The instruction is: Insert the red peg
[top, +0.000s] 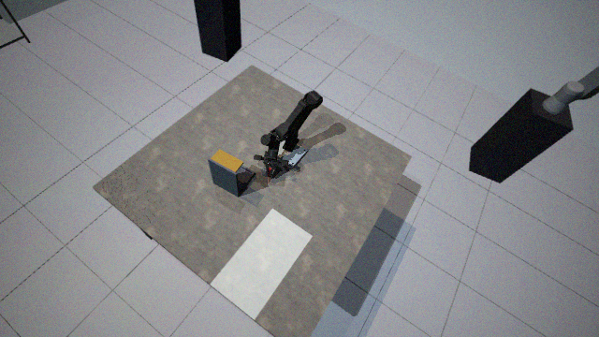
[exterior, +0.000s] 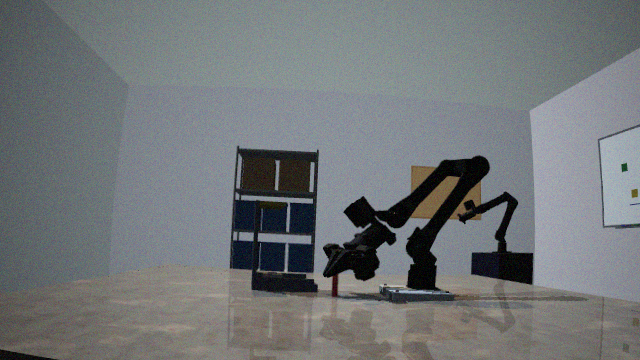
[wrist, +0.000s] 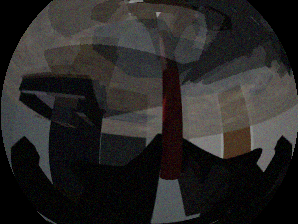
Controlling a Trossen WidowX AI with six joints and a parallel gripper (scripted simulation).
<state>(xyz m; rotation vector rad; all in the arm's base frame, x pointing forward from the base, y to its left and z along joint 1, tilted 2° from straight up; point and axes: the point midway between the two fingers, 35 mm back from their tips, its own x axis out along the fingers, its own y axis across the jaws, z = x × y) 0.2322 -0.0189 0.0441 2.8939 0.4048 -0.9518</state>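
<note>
The orange roof is 11 cm ahead of my gripper tip, 17 cm to the right of it and 18 cm above it. From my gripper tip the other things lie so: red peg (3 cm behind, 1 cm to the right, 1 cm below).
</note>
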